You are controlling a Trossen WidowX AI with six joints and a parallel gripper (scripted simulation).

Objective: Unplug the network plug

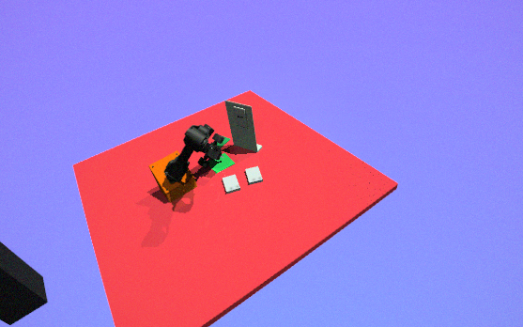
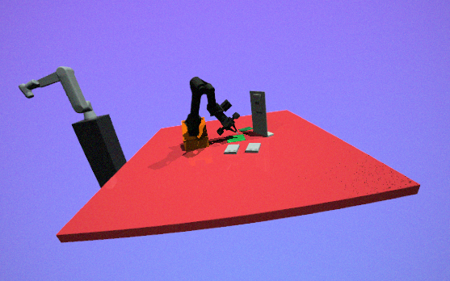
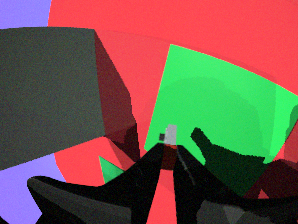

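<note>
My gripper tip is 1 cm past the green marked square and 4 cm above it. From my gripper tip the other things lie so: network plug: right at my gripper tip; then upright panel: 17 cm ahead, 9 cm above.
</note>
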